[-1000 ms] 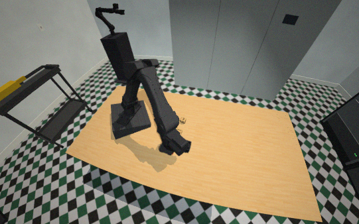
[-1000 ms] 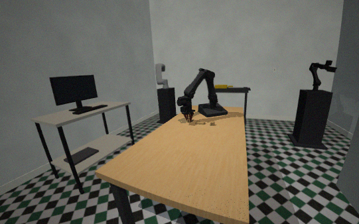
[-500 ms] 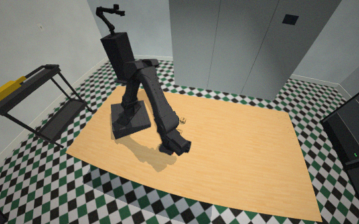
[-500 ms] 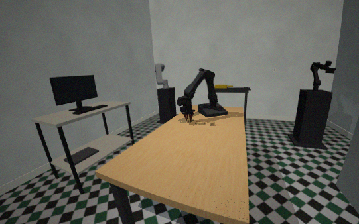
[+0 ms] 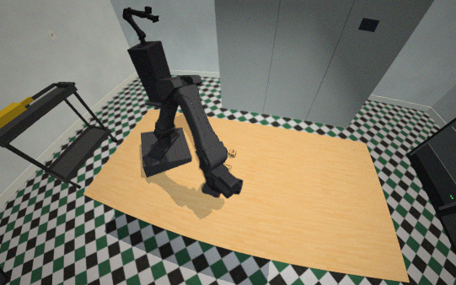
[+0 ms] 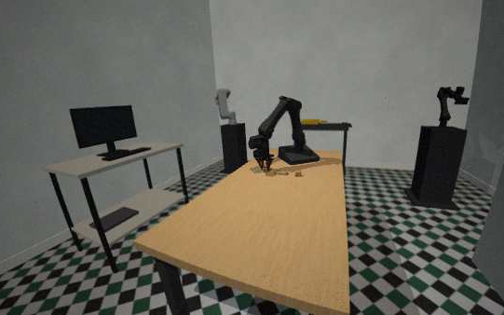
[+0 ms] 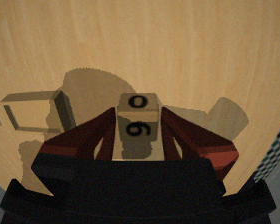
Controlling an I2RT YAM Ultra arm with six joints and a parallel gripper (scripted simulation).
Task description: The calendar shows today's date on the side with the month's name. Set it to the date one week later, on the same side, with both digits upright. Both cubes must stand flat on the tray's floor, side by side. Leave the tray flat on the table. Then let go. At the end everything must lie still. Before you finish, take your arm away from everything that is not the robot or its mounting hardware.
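The wooden cube is right at my hand. From my hand the other things lie so: wooden tray: 110 mm to the left, 10 mm below.
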